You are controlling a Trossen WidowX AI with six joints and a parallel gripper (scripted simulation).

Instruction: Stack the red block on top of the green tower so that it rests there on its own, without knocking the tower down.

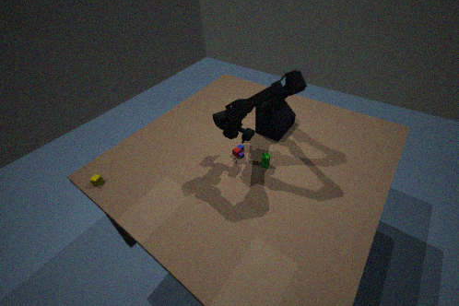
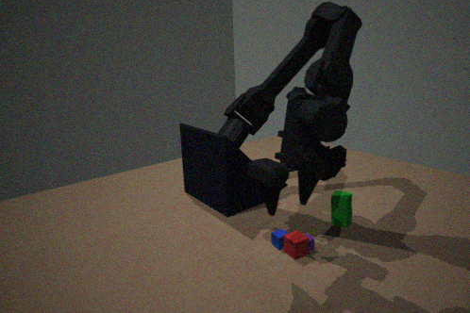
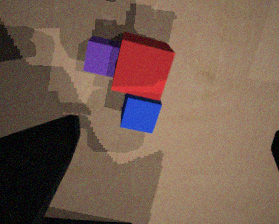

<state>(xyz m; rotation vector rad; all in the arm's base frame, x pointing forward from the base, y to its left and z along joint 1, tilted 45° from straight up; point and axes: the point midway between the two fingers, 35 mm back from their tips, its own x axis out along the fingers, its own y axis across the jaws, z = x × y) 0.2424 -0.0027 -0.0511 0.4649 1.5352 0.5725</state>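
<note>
My gripper tip is now 1 cm short of the red block, 1 cm to the right of it and 7 cm above it. Also, from my gripper tip: blue block (3 cm behind, 1 cm to the left, 8 cm below); yellow block (53 cm ahead, 46 cm to the right, 7 cm below); small purple block (1 cm ahead, 4 cm to the left, 8 cm below).
</note>
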